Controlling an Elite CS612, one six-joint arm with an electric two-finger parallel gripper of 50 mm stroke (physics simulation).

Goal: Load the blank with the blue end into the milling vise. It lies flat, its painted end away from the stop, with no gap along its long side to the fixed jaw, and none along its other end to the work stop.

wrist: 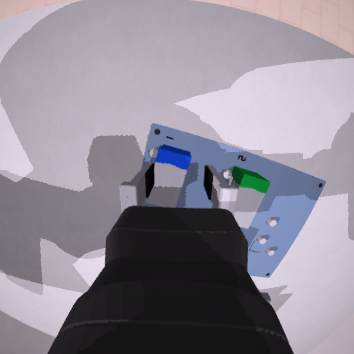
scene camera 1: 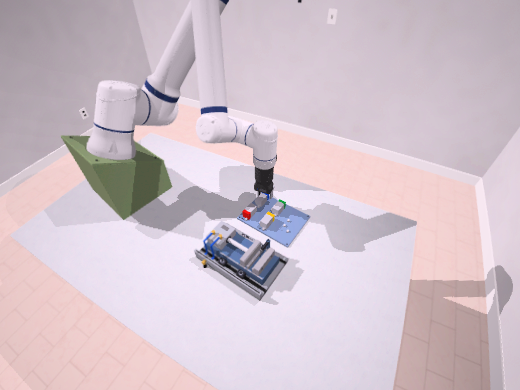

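The blank with the blue end (scene camera 1: 260, 201) (wrist: 169, 183) lies flat on the blue plate (scene camera 1: 299, 220) (wrist: 295, 187), its blue end toward the plate's far edge. My gripper (scene camera 1: 265, 194) (wrist: 178, 174) is open and empty, pointing down at this blank. In the wrist view the grey body shows between the fingers, nearer the left one, and its rear part is hidden by the gripper. How far the fingertips are above the blank is hard to tell. The milling vise (scene camera 1: 250, 254) stands in front of the plate, with no blank visible between its jaws. A dark upright piece (scene camera 1: 266, 244) stands at its jaws.
A green-ended blank (scene camera 1: 278, 207) (wrist: 251, 192) lies beside the blue-ended one, close to the right finger. A yellow-ended blank (scene camera 1: 267, 220) and a red-ended blank (scene camera 1: 247, 213) lie nearer the vise. Small light pegs (scene camera 1: 287, 225) (wrist: 262, 240) stand on the plate. Blue hoses (scene camera 1: 208, 244) rise at the vise's left end.
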